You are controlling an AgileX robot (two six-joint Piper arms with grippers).
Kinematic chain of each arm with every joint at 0, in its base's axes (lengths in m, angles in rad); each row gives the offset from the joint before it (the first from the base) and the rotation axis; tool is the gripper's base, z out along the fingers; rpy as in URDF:
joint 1: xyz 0 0 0.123 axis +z
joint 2: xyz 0 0 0 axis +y
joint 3: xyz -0.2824 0 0.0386 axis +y
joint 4: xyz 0.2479 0 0.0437 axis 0.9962 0 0.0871
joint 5: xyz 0 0 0 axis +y
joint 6: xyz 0.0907 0 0.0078 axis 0.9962 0 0.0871
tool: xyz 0 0 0 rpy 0 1.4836 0
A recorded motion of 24 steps. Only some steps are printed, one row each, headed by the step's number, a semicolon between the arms.
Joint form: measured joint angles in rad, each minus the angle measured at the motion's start. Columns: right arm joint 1, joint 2, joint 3, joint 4, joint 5, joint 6; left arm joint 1, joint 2, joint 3, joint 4, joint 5, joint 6.
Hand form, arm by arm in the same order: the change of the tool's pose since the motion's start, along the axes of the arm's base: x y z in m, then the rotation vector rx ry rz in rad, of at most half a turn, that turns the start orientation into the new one. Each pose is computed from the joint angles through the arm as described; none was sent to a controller.
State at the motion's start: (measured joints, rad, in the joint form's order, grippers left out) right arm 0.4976 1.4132 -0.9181 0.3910 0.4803 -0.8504; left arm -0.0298 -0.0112 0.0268 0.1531 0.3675 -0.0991
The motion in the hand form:
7: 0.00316 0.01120 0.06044 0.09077 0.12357 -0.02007; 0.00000 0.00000 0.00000 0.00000 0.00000 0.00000
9: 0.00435 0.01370 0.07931 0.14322 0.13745 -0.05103; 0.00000 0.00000 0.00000 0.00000 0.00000 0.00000
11: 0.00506 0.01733 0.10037 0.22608 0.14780 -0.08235; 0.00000 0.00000 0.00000 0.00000 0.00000 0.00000
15: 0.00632 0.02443 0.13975 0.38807 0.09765 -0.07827; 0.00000 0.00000 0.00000 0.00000 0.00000 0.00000
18: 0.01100 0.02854 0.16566 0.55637 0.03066 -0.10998; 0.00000 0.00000 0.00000 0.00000 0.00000 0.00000
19: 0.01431 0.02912 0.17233 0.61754 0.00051 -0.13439; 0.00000 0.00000 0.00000 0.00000 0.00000 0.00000
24: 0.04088 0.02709 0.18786 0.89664 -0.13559 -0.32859; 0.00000 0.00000 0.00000 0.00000 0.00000 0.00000
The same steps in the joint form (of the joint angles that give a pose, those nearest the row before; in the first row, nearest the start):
7: 0.0000 0.0000 -0.2490 0.0000 0.2984 0.1718; 0.0000 0.0000 0.0000 0.0000 0.0000 0.0000
9: 0.0000 0.0000 -0.3165 0.0102 0.3401 0.2365; 0.0000 0.0000 0.0000 0.0000 0.0000 0.0000
11: 0.0000 0.0000 -0.3853 0.0471 0.3634 0.2976; 0.0000 0.0000 0.0000 0.0000 0.0000 0.0000
15: 0.0000 0.0010 -0.4980 0.1514 0.3435 0.3105; 0.0000 0.0000 0.0000 0.0000 0.0000 0.0000
18: 0.0000 0.0035 -0.5507 0.2509 0.2374 0.3205; 0.0000 0.0000 0.0000 0.0000 0.0000 0.0000
19: 0.0000 0.0055 -0.5585 0.2824 0.1789 0.3253; 0.0000 0.0000 0.0000 0.0000 0.0000 0.0000
24: 0.0000 0.0407 -0.5639 0.4030 -0.1625 0.3815; 0.0000 0.0000 0.0000 0.0000 0.0000 0.0000

